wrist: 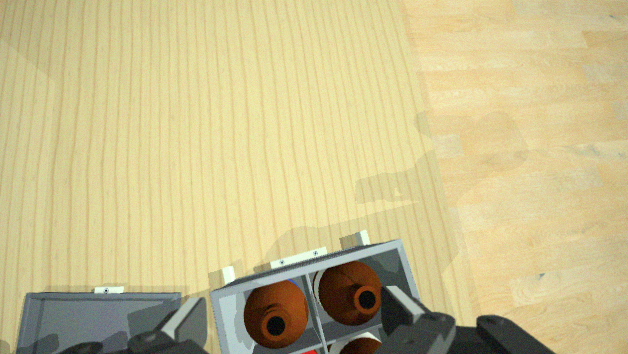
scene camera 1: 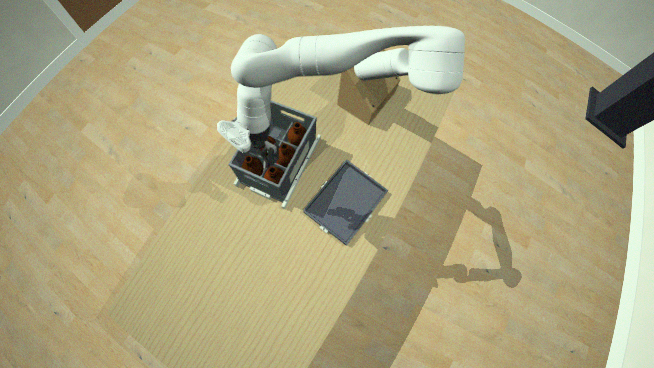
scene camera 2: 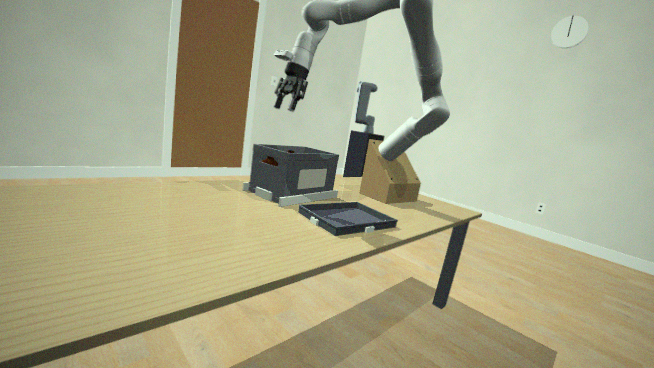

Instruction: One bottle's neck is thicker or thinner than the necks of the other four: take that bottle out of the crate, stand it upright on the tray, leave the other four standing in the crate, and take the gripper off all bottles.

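Seen in the pictures: gripper, between the fingertips: (wrist: 295,311) (scene camera 1: 253,156) (scene camera 2: 283,109); arm's base, origin of its link: (scene camera 1: 363,68) (scene camera 2: 386,153).
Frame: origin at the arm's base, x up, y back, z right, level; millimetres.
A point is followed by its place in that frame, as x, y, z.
Observation:
The grey crate (scene camera 1: 248,179) @(-98, -562, 88) (scene camera 2: 290,176) @(-102, -517, -32) (wrist: 260,280) @(-25, -545, 8) stands on the table. In scene camera 1, brown bottles (scene camera 1: 252,165) @(-65, -522, 95) (scene camera 1: 274,174) @(-43, -509, 8) (scene camera 1: 286,155) @(-73, -425, 28) (scene camera 1: 297,133) @(-64, -340, 46) stand in its compartments; the arm and gripper hide part of its inside. In the wrist view, two bottles (wrist: 275,310) @(-40, -516, 20) (wrist: 347,294) @(-67, -521, 96) show whole and a third (wrist: 360,346) @(-98, -461, 112) is cut off by the frame; I cannot tell which neck differs. The dark tray (scene camera 1: 360,192) @(-195, -344, -237) (scene camera 2: 350,217) @(-195, -387, -209) (wrist: 75,320) @(-195, -496, -249) beside the crate holds no bottle. My gripper (scene camera 1: 268,154) (scene camera 2: 285,108) @(109, -538, 33) (wrist: 295,311) @(109, -538, 33) is open and empty, high above the crate.
White stops (scene camera 1: 300,172) @(-170, -417, -20) (scene camera 2: 310,197) @(-183, -413, -23) (wrist: 300,256) @(-170, -563, 55) line the crate's foot. The arm's wooden wedge base (scene camera 1: 361,102) @(-90, -77, -54) (scene camera 2: 385,182) @(-114, -77, -85) stands behind the tray. A dark pedestal (scene camera 2: 356,155) with another arm stands beyond the table (scene camera 1: 240,260) @(-200, -795, -36) (scene camera 2: 150,250) @(-200, -956, -237).

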